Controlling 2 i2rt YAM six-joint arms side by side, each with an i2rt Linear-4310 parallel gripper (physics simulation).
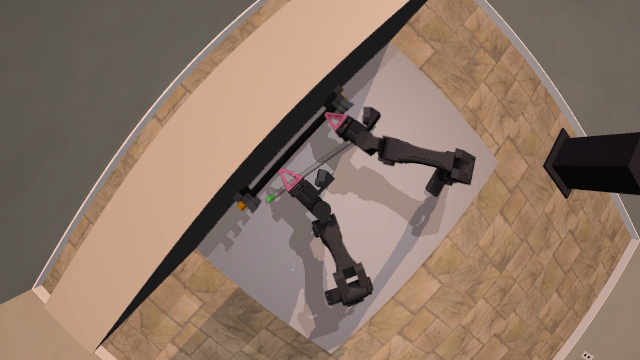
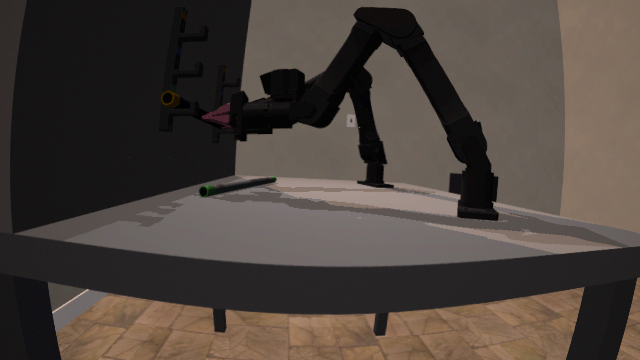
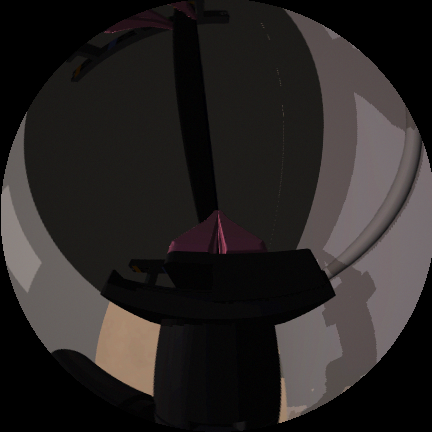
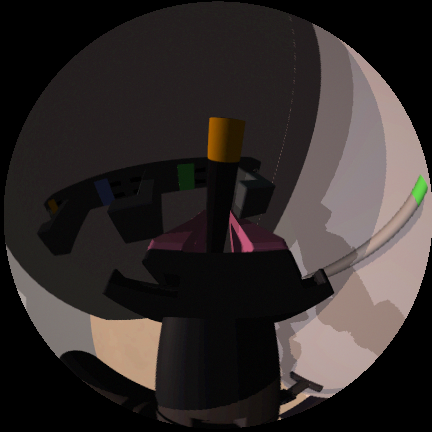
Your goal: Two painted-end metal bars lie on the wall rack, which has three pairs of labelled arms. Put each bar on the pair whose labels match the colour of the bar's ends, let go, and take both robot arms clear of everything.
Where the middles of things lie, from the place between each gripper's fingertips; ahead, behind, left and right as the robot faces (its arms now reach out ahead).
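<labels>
From my left hand: orange-ended black bar (image 1: pixel 319 121), 70 mm to the right of it, 10 mm ahead of it, 10 mm above it; rack upright (image 4: pixel 134 193), 280 mm to the right of it, 10 mm behind it, 80 mm above it.
From my right hand: rack upright, 40 mm to the right of it, 10 mm behind it, 70 mm above it; orange-ended black bar, 170 mm to the left of it, 10 mm ahead of it.
</labels>
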